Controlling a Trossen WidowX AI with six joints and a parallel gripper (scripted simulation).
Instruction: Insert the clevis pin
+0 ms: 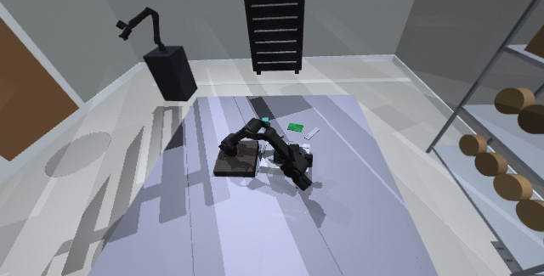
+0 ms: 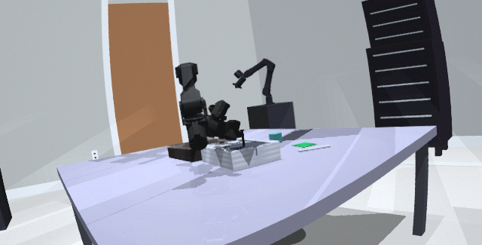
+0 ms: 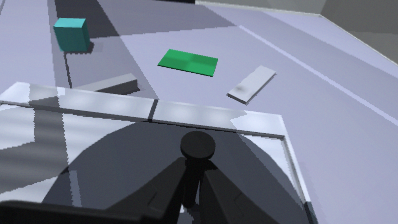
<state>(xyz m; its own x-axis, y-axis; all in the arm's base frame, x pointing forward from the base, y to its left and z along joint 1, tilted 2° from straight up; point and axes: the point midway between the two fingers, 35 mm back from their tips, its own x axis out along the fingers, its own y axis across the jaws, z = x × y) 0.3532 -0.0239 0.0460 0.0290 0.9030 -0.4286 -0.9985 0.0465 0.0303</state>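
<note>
Right now my gripper tip is 10 mm above the clevis pin. Also, from my gripper tip: disc: 40 mm below; pale flat bar: 240 mm to the left, 100 mm ahead, 90 mm below; steel tray: 50 mm below, 40 mm behind.
</note>
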